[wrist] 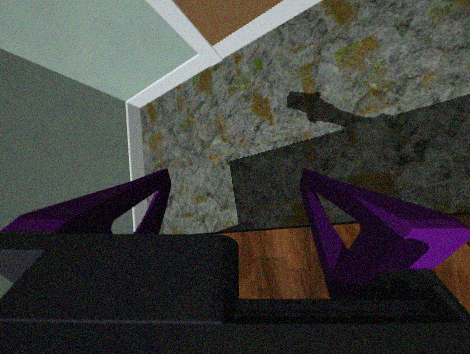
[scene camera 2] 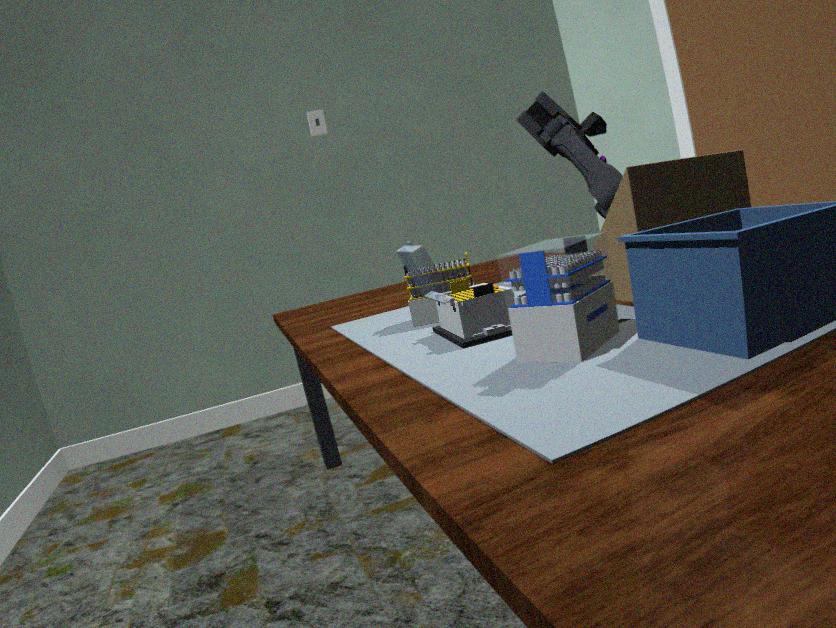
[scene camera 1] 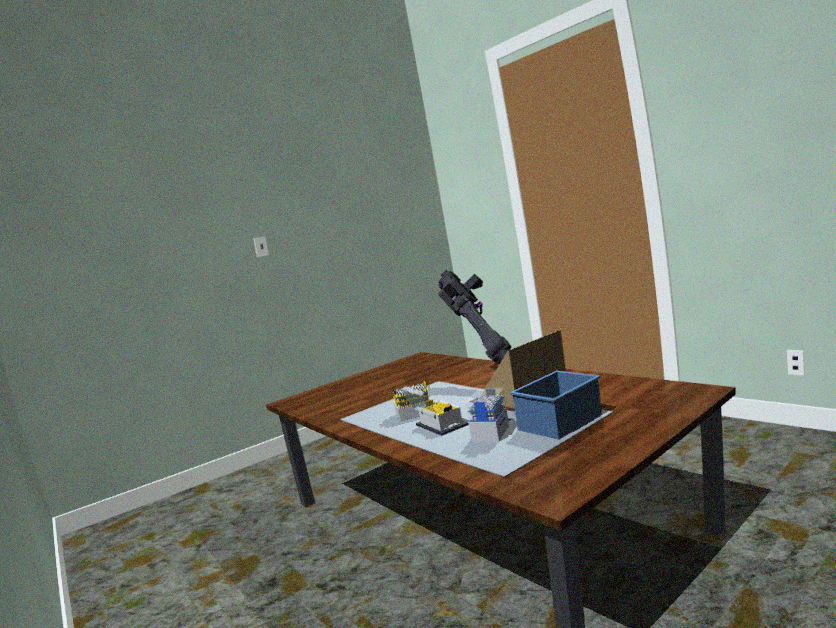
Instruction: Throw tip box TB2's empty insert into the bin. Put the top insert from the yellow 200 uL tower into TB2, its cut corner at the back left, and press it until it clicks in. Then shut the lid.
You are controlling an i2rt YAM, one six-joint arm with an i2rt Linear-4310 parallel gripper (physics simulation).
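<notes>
My gripper (wrist: 235, 176) is open, with no object between its purple fingers. In both scene views the arm's head is raised high above the back of the table, away from the boxes. A white tip box with a yellow grid insert (scene camera 1: 440, 417) (scene camera 2: 474, 319) stands on a black base at mid-mat; it looks like TB2, but no label is readable. Its lid position is unclear. The yellow tower (scene camera 1: 410, 397) (scene camera 2: 439, 283) stands behind it to the left, with stacked yellow inserts full of tips. The bin, an open blue box (scene camera 1: 537, 413) (scene camera 2: 682, 290), stands on the right; its floor is hidden.
A blue tower (scene camera 1: 487, 420) (scene camera 2: 547, 331) of tip inserts on a white base stands between the yellow-insert box and the bin. A clear lid-like sheet shows behind it. A tan and dark upright panel (scene camera 1: 537, 361) (scene camera 2: 689, 189) stands behind the bin. A pale mat (scene camera 1: 505, 463) (scene camera 2: 540, 432) lies underneath.
</notes>
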